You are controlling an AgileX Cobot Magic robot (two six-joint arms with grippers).
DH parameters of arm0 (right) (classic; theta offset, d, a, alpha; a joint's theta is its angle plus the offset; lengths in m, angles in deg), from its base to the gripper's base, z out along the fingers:
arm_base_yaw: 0 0.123 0 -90
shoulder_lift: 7.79 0 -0.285 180
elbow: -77.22 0 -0.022 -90
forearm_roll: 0 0.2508 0 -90
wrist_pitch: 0 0 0.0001 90
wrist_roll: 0 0.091 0 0
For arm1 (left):
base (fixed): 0 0 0 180
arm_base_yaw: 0 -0.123 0 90
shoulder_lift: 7.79 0 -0.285 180
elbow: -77.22 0 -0.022 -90
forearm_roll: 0 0.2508 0 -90
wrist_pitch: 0 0 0.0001 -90
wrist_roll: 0 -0.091 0 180
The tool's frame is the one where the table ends.
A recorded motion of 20 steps. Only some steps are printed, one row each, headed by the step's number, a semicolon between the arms.
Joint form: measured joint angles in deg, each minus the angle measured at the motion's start. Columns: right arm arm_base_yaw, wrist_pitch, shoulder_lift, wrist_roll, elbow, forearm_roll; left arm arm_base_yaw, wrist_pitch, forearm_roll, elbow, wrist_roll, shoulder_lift.
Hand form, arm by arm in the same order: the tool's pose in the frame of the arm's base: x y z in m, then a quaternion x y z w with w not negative. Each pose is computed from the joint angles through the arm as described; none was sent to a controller.
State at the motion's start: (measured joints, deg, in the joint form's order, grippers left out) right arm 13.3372 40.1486 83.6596 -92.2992 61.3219 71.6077; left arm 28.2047 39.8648 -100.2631 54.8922 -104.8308 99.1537
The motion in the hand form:
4: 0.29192 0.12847 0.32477 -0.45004 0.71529 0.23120 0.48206; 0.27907 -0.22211 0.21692 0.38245 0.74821 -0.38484 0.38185
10: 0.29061 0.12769 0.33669 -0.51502 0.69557 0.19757 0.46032; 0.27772 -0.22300 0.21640 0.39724 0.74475 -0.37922 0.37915
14: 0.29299 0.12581 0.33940 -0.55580 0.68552 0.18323 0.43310; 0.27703 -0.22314 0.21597 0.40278 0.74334 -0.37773 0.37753
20: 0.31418 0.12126 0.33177 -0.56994 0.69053 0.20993 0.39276; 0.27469 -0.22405 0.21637 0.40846 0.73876 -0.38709 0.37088
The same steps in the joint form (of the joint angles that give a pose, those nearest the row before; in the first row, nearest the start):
4: 0.00 2.60 0.00 0.78 2.23 -2.80; 1.19 -0.93 0.96 0.13 0.13 0.00
10: 0.00 6.90 0.05 2.70 6.49 -12.52; 1.39 -0.93 2.71 0.31 0.13 0.00
14: -0.41 11.19 1.19 3.42 9.53 -18.22; 1.43 -0.82 3.37 0.30 0.13 0.00
20: -2.65 18.14 6.75 4.28 14.90 -19.80; 1.44 0.63 4.23 0.30 0.80 0.00

